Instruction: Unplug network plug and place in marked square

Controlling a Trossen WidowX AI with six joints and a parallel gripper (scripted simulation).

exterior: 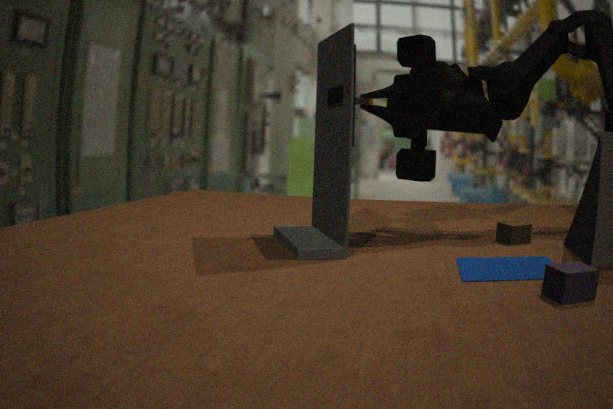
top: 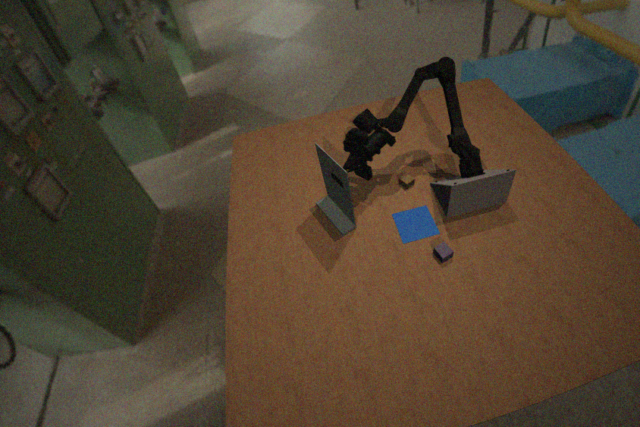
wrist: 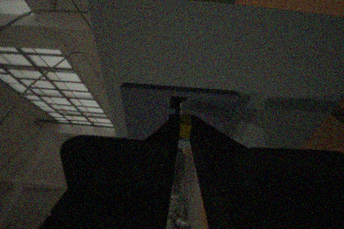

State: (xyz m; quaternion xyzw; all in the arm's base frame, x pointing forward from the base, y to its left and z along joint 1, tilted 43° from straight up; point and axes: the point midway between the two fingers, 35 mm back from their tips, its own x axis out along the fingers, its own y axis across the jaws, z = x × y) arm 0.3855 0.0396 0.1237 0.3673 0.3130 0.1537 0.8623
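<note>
Now: the blue marked square 190 mm behind my gripper tip, 120 mm to the left of it and 170 mm below it. From my gripper tip the other things lie so: grey upright panel (30 mm ahead, 30 mm to the left, 60 mm below); dark brown cube (210 mm behind, 50 mm to the right, 160 mm below); network plug (right at my gripper tip).
</note>
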